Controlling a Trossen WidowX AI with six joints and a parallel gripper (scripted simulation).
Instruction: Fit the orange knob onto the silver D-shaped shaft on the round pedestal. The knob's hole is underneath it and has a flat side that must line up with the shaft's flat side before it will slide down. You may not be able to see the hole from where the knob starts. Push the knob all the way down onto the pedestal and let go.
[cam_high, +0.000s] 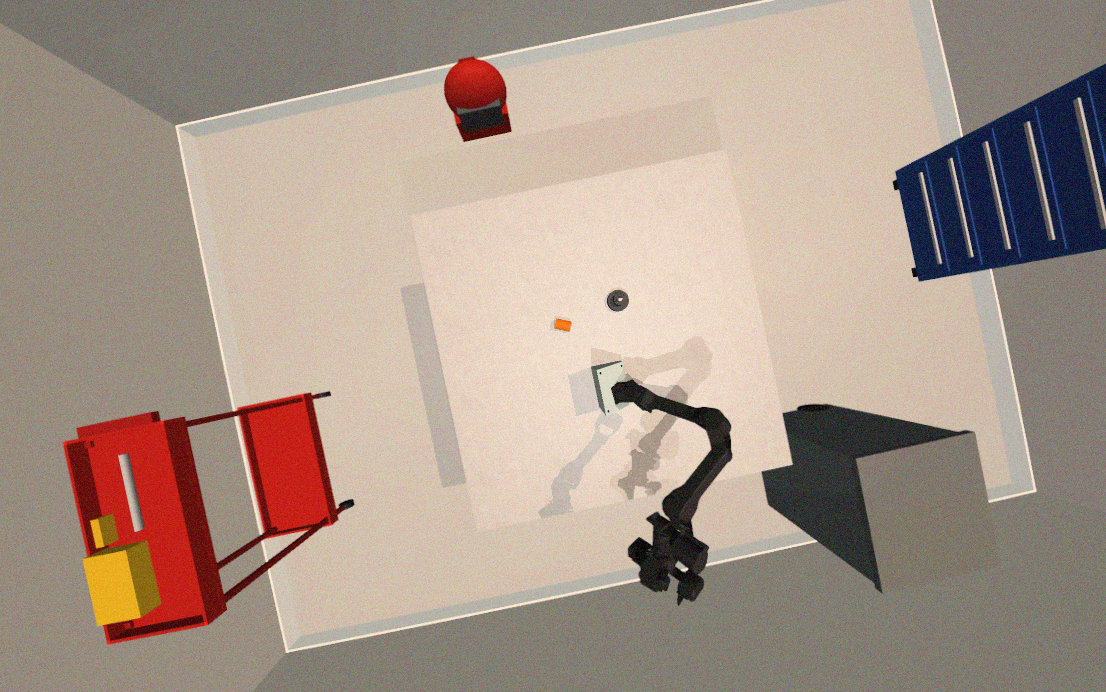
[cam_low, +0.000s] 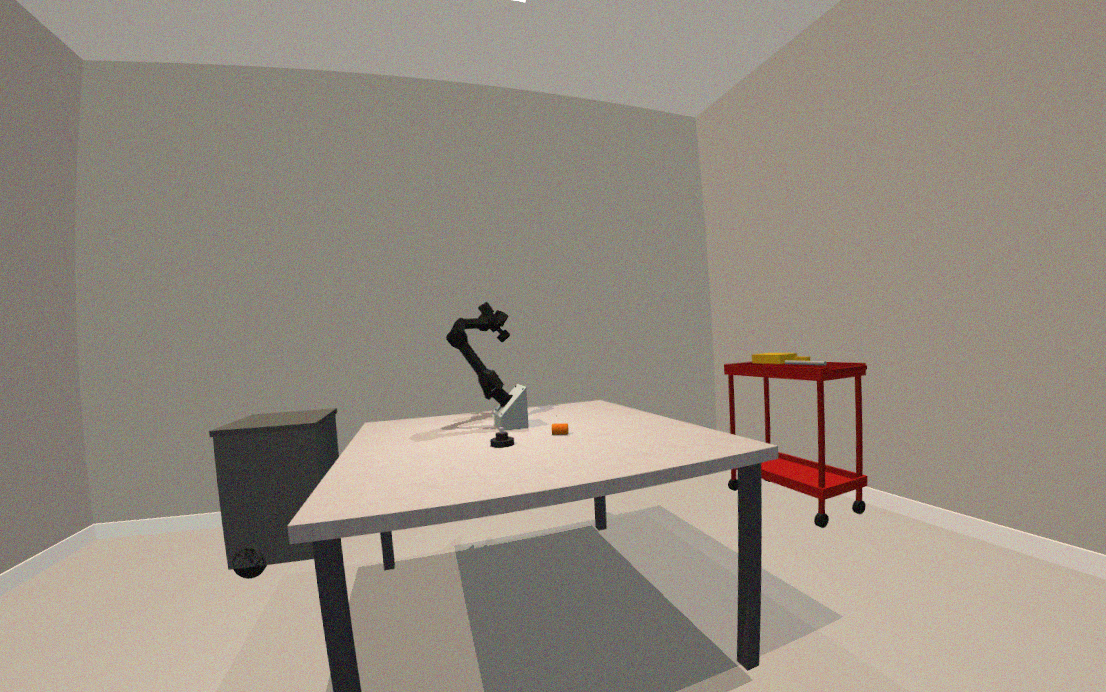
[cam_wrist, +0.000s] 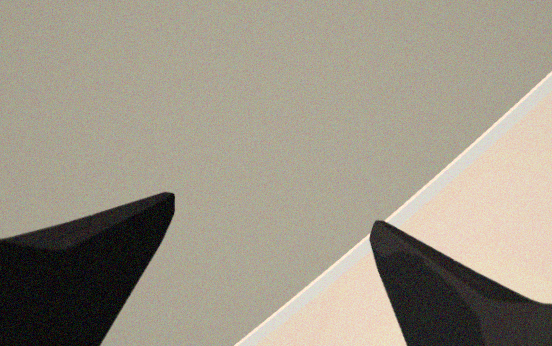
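My gripper tip is now 790 mm short of the orange knob, 420 mm above it and 50 mm to the right of it. Also, from my gripper tip: dark round pedestal (810 mm ahead, 410 mm below, 200 mm to the right).
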